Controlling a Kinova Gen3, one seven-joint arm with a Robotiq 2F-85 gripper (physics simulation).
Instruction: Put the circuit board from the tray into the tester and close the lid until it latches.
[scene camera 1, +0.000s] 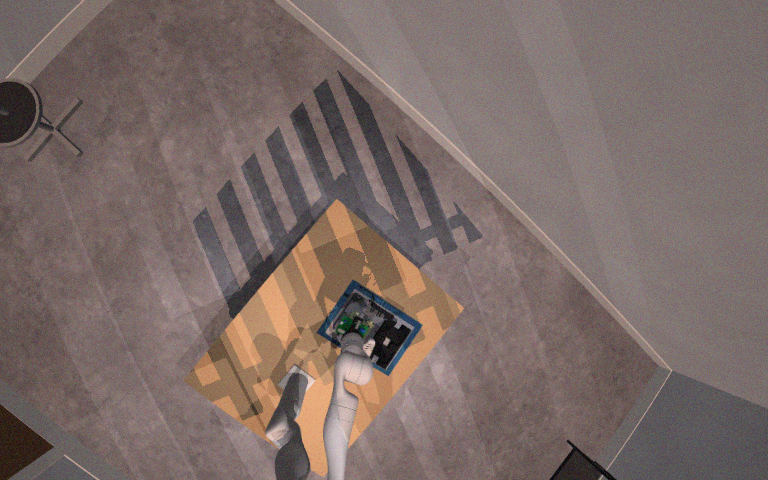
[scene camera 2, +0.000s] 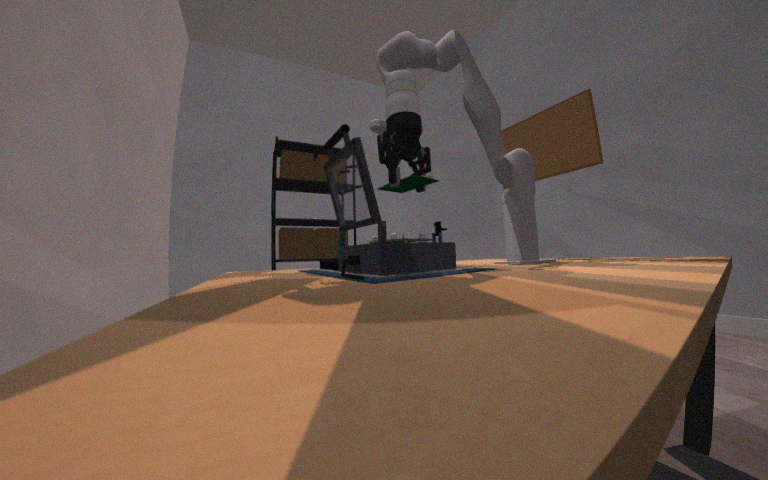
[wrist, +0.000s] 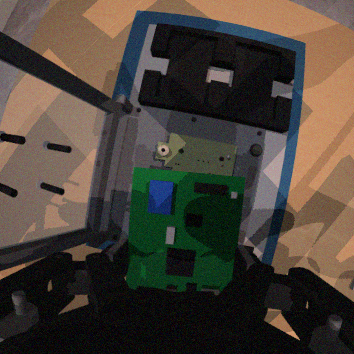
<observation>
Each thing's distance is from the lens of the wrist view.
my gripper (wrist: 180, 254): 0.16 m
green circuit board (wrist: 183, 228): 0.14 m
tester lid (wrist: 65, 128): 0.20 m
tester bed (wrist: 182, 152): 0.25 m
The marked spots on the tester lid and the tester bed are 0.13 m apart.
</observation>
